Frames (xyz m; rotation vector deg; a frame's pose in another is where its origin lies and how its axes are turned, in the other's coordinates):
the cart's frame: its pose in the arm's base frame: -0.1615 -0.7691 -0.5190 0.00 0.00 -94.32
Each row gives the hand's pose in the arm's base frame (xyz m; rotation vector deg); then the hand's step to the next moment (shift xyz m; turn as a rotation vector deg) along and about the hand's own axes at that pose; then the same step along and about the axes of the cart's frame.
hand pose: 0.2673 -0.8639 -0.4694 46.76 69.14 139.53
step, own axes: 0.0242 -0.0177 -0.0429 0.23 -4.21 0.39
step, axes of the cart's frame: 0.0076 -0.0446 -0.0264 -2.89 -0.09 -3.09
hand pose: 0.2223 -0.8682 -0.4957 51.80 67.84 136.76
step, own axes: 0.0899 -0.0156 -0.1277 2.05 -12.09 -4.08
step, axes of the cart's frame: 0.0293 -0.1502 -0.0349 -5.64 -4.56 -10.70
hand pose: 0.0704 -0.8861 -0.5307 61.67 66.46 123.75
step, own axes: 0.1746 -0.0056 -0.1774 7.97 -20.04 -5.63
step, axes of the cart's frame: -0.0195 -0.2481 0.0086 -12.90 -9.61 -15.43
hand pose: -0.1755 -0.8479 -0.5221 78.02 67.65 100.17
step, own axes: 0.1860 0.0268 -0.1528 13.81 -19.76 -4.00
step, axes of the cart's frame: -0.0945 -0.2043 0.0893 -18.30 -10.05 -12.69
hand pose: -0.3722 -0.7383 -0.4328 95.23 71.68 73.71
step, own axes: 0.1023 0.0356 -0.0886 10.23 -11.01 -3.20
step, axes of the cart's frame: -0.0774 -0.0762 0.0882 -12.50 -6.59 -6.03
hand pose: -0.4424 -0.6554 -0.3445 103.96 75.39 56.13
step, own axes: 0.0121 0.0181 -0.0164 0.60 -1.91 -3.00
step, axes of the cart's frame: -0.0083 -0.0043 0.0256 -1.09 -3.44 -0.07
